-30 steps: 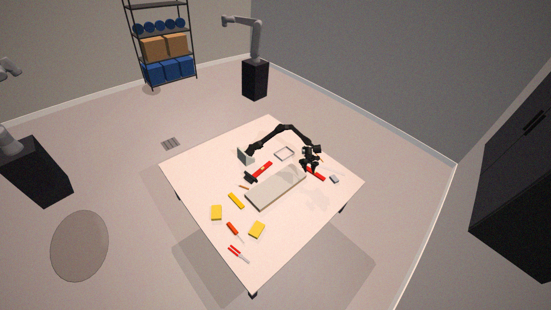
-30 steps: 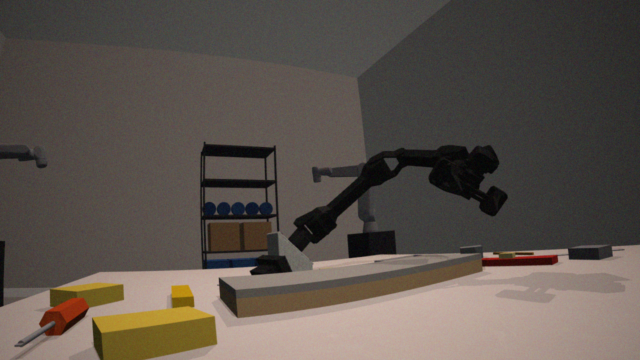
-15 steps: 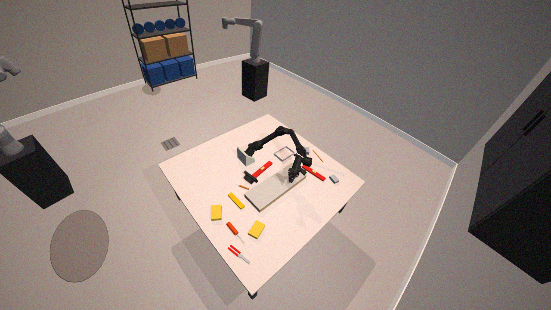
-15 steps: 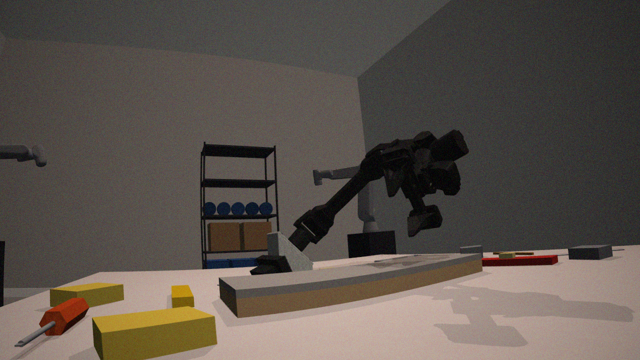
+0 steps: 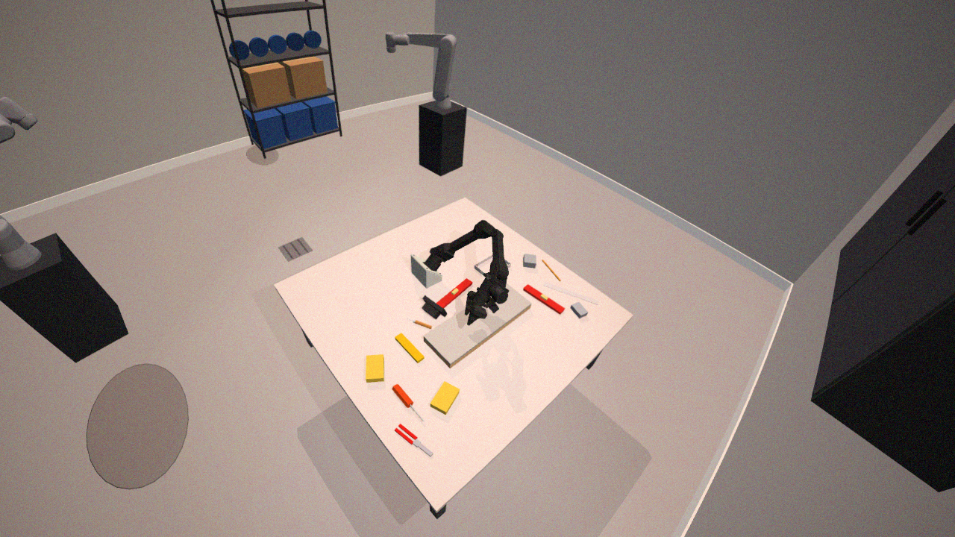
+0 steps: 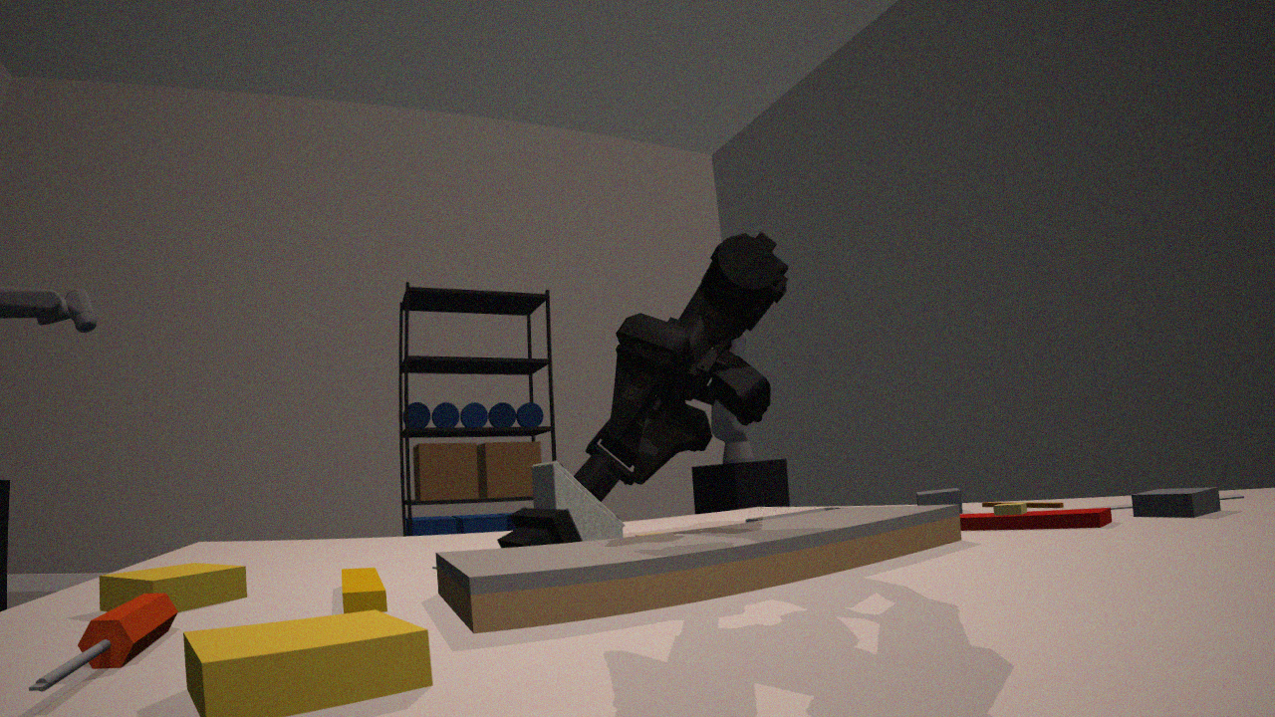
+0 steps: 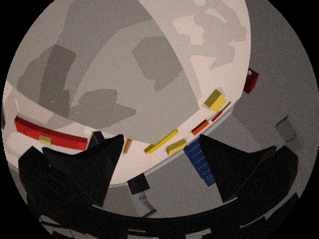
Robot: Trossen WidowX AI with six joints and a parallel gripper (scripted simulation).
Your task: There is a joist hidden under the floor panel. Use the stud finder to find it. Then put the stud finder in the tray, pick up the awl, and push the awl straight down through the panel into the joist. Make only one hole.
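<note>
Now: the stud finder 180 mm behind my gripper tip, 30 mm to the right of it and 90 mm below it. Also, from my gripper tip: grey tray: 190 mm behind, 430 mm to the left, 100 mm below; then awl: 200 mm behind, 110 mm to the right, 110 mm below; then pencil: 50 mm ahead, 650 mm to the left, 110 mm below.
</note>
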